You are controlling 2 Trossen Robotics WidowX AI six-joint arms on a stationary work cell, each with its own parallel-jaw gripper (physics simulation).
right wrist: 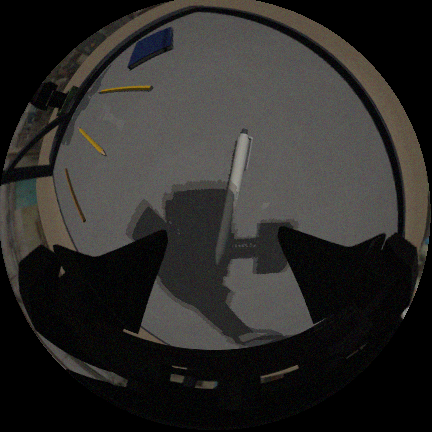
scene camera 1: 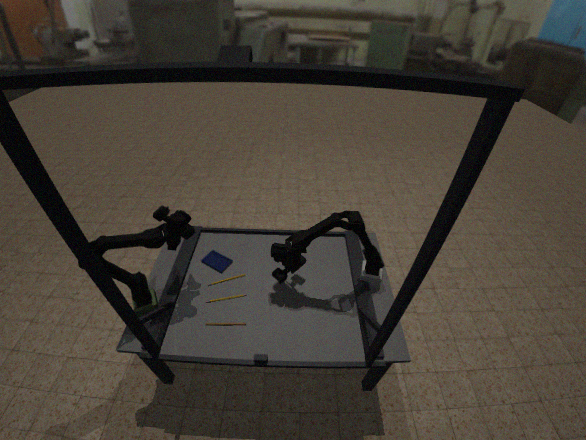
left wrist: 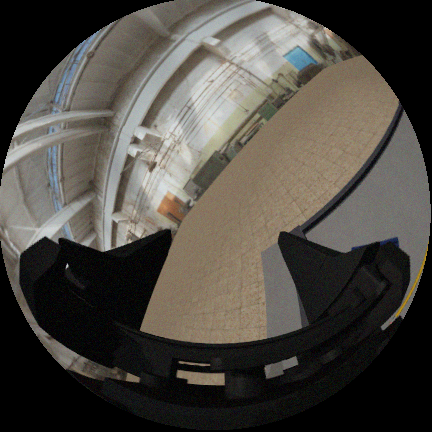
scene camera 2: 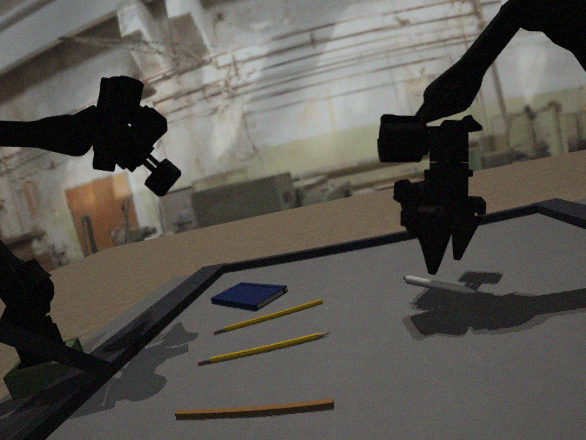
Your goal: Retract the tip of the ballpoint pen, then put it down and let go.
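Seen in the pictures: left gripper, fingertip midpoint: point(left wrist: 226, 236) point(scene camera 2: 148, 159); right gripper, fingertip midpoint: point(right wrist: 223, 234) point(scene camera 1: 286, 278) point(scene camera 2: 445, 266); left arm's base, link origin: point(scene camera 1: 143, 299); right arm's base, link origin: point(scene camera 1: 372, 269).
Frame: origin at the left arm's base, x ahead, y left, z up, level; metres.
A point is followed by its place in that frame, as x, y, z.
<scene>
The light grey-white ballpoint pen point(scene camera 2: 440, 286) @(0.627, -0.182, -0.033) point(right wrist: 239, 165) @(0.627, -0.137, -0.029) lies flat on the table. In the right wrist view its dark button and its clip are at the upper end, and its lower part is in shadow between my fingers' outlines. Whether the writing tip is out is too dark to tell. The pen does not show in scene camera 1. My right gripper point(scene camera 1: 296, 267) point(scene camera 2: 445, 266) @(0.634, -0.192, -0.001) point(right wrist: 223, 234) @(0.634, -0.192, -0.001) is open and empty, pointing down above the pen without touching it. My left gripper point(scene camera 1: 181, 240) point(left wrist: 226, 236) @(0.259, 0.178, 0.282) is open and empty, raised over the table's left edge, far from the pen.
A blue notebook point(scene camera 1: 217, 261) @(0.381, 0.087, -0.028) point(scene camera 2: 249, 295) @(0.379, 0.074, -0.028) point(right wrist: 152, 47) @(0.410, 0.063, -0.028), two yellow pencils point(scene camera 1: 227, 280) @(0.381, -0.043, -0.036) point(scene camera 1: 226, 298) @(0.345, -0.142, -0.034) and an orange-brown stick point(scene camera 1: 226, 324) @(0.298, -0.267, -0.034) point(scene camera 2: 255, 409) @(0.301, -0.267, -0.033) lie to the left of the pen in the scene views. A dark raised rim point(scene camera 2: 320, 251) @(0.604, 0.219, -0.027) borders the tabletop. Dark frame posts stand at its sides.
</scene>
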